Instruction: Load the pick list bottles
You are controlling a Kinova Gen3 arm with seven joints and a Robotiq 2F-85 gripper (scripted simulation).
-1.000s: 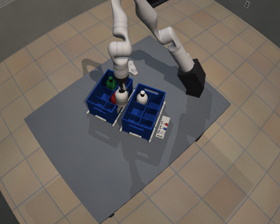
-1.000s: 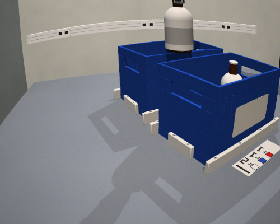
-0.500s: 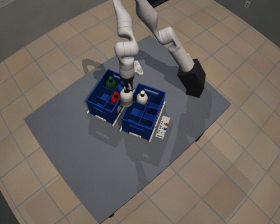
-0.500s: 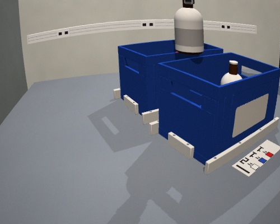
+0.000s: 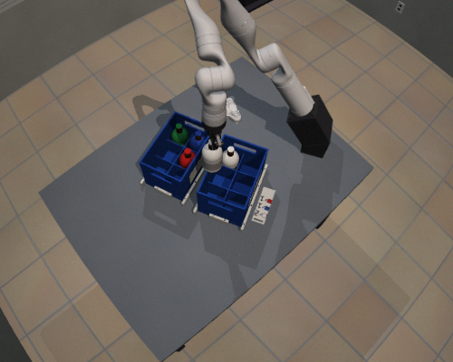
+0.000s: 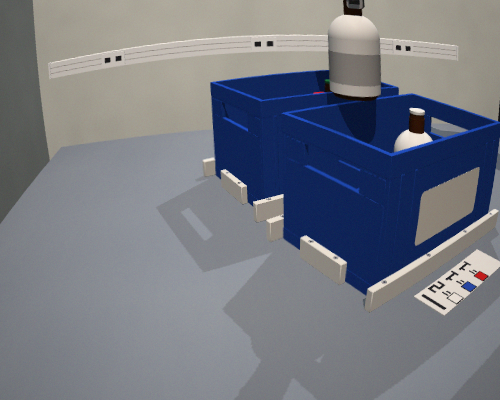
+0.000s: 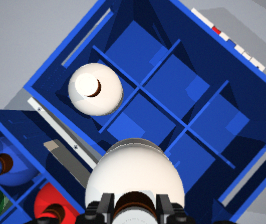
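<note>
Right now the white bottle is 110 mm behind my hand, 10 mm to the right of it and 250 mm below it. Also, from my hand: green-label bottle 30 mm behind, 230 mm to the right, 250 mm below; red-label bottle 20 mm ahead, 120 mm to the right, 250 mm below; blue-label bottle 60 mm behind, 150 mm to the right, 250 mm below.
</note>
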